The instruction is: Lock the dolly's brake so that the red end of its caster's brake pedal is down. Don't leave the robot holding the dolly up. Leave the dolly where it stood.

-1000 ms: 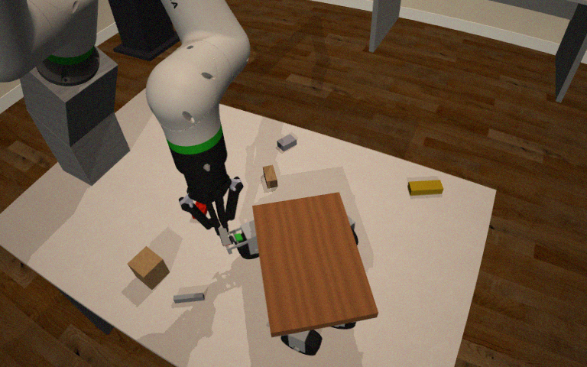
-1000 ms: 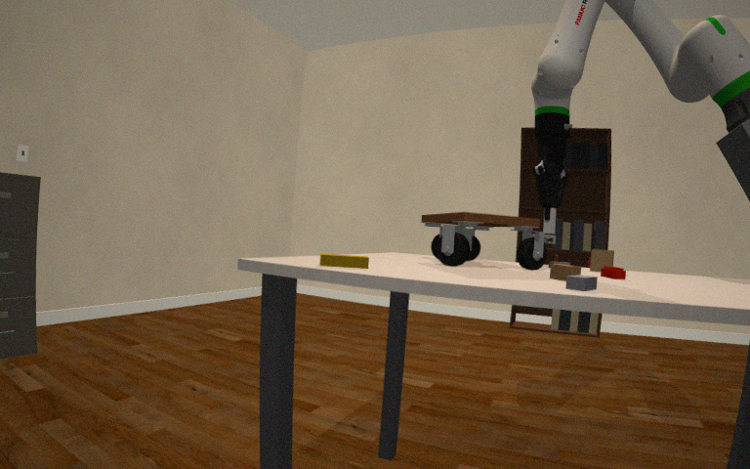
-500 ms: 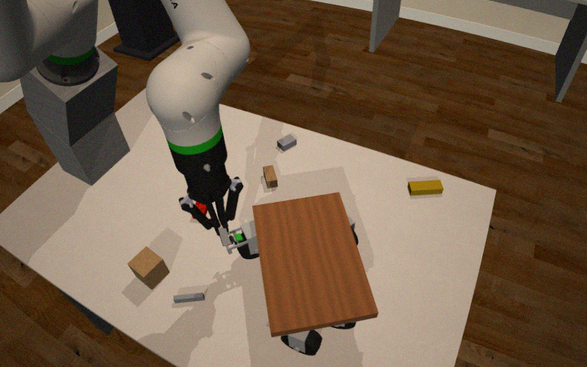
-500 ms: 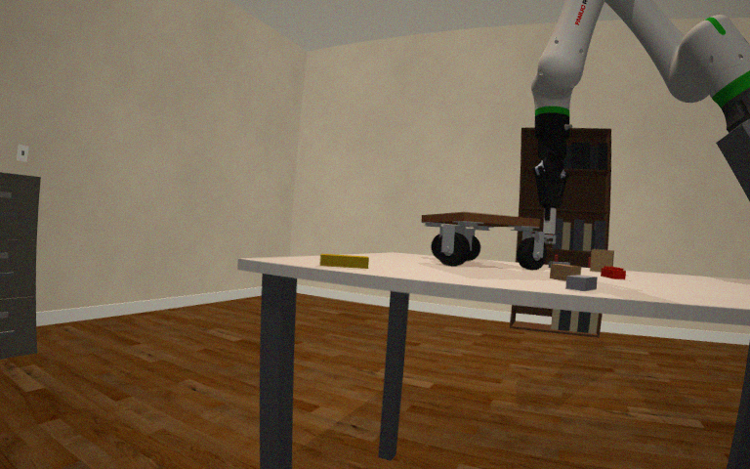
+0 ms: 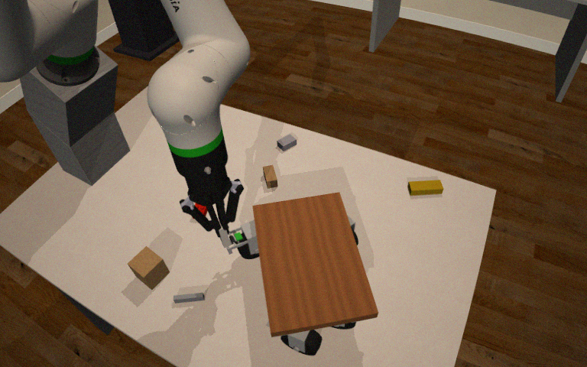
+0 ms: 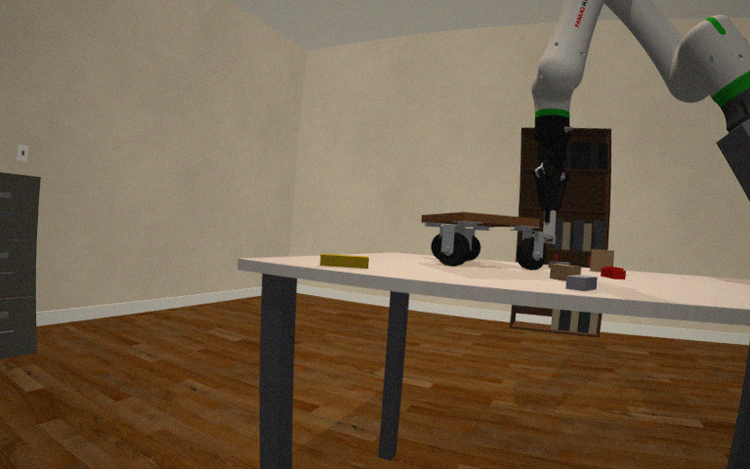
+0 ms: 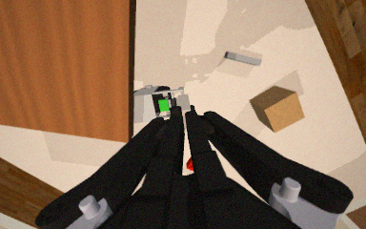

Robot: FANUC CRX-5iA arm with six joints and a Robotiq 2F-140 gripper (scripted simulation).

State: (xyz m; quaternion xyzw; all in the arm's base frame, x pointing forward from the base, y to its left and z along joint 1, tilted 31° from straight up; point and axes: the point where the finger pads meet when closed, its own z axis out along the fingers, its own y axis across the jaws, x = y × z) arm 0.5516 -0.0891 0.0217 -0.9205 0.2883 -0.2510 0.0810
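The brake pedal lies 40 mm below my hand, 10 mm to the left of it and 10 mm ahead of it. Also, from my hand: grey bar (130 mm to the right, 110 mm below, 30 mm behind); then tan cube (150 mm behind, 120 mm to the right, 90 mm below); then red brick (160 mm behind, 100 mm below, 90 mm to the left).
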